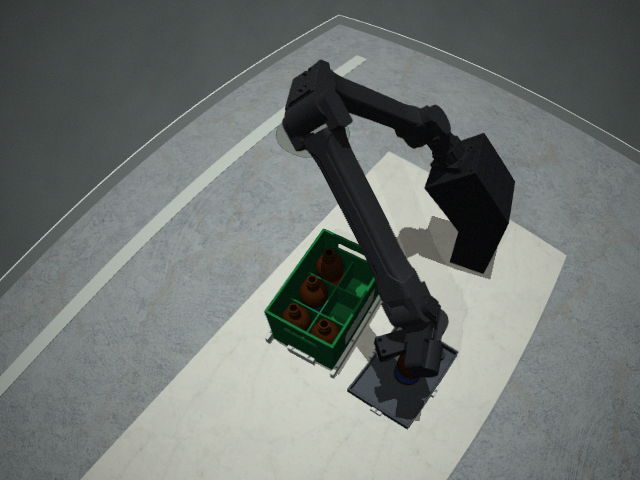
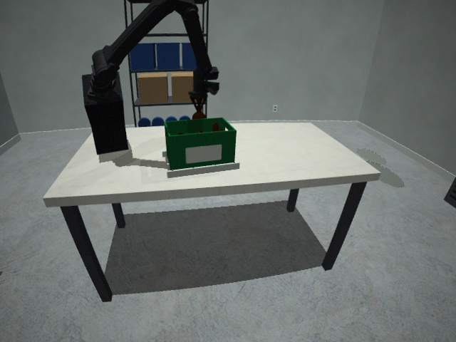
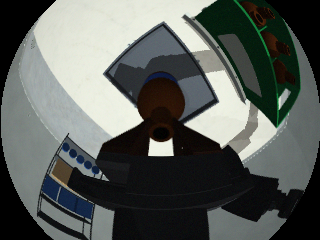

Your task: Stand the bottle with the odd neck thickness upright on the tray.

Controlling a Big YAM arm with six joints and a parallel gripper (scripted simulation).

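Now: the tray 160 mm below my hand and 10 mm to the right of it. Round my hand: crate 280 mm to the right, 90 mm below, 10 mm behind.
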